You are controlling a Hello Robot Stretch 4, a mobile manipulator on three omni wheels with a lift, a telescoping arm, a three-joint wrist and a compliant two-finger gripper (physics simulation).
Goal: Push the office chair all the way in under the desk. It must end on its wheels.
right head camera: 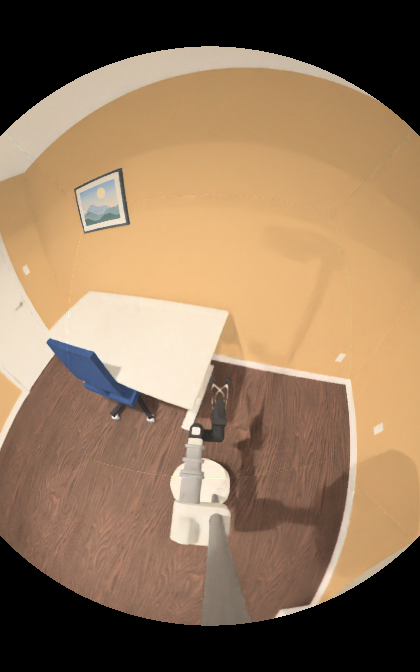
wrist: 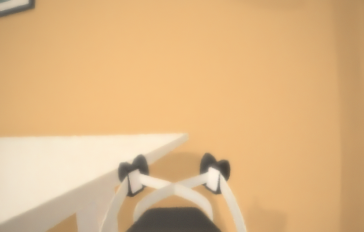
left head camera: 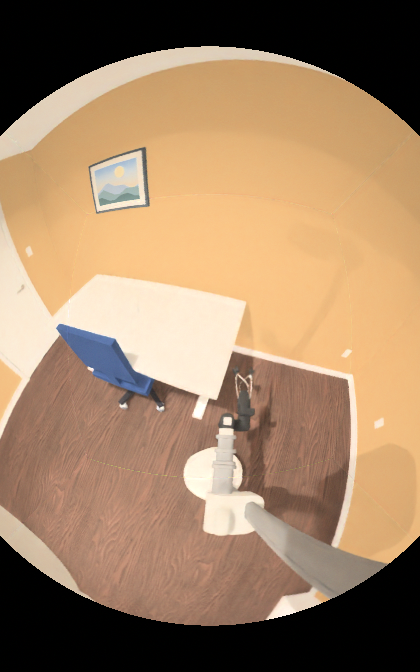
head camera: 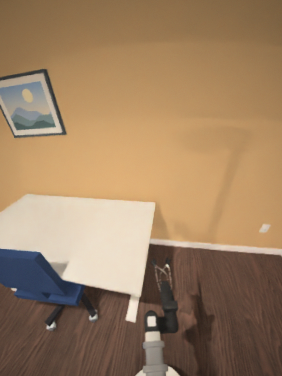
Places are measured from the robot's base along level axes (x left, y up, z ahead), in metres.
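Pixels of known places: gripper, fingertip midpoint: (wrist: 174,166) (head camera: 160,257).
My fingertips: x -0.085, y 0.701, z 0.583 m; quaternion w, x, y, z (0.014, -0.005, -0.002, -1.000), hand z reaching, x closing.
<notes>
Behind a point stands the place of what it marks.
The blue office chair (head camera: 25,272) @(x 0.643, y 0.814, z 0.483 m) (left head camera: 95,350) (right head camera: 80,362) stands upright at the desk's front edge, at the left of the three head views. Two dark base legs with pale castors show on the floor. Its backrest rises in front of the white desk (head camera: 110,235) @(x 0.253, y 0.694, z 0.791 m) (left head camera: 185,330) (right head camera: 165,345) (wrist: 60,170) @(x 0.067, y 0.693, z 0.615 m). Part of the seat shows outside the front edge; the rest is hidden. My gripper (head camera: 161,262) @(x -0.085, y 0.701, z 0.583 m) (left head camera: 243,371) (right head camera: 220,381) (wrist: 174,166) @(x -0.085, y 0.701, z 0.583 m) is open and empty, its fingertips apart. It is beside the desk's right end, away from the chair. The chair does not show in the wrist view.
A white desk foot (head camera: 132,308) (left head camera: 200,407) reaches out at the desk's right end, left of my wrist. An orange wall (head camera: 200,165) @(x -0.500, y 1.046, z 1.132 m) with a white baseboard (head camera: 215,245) @(x -0.815, y 0.052, z 1.053 m) stands behind. A framed picture (head camera: 32,107) @(x 0.815, y 1.552, z 1.387 m) hangs above the desk. A white door (left head camera: 15,310) is at the far left.
</notes>
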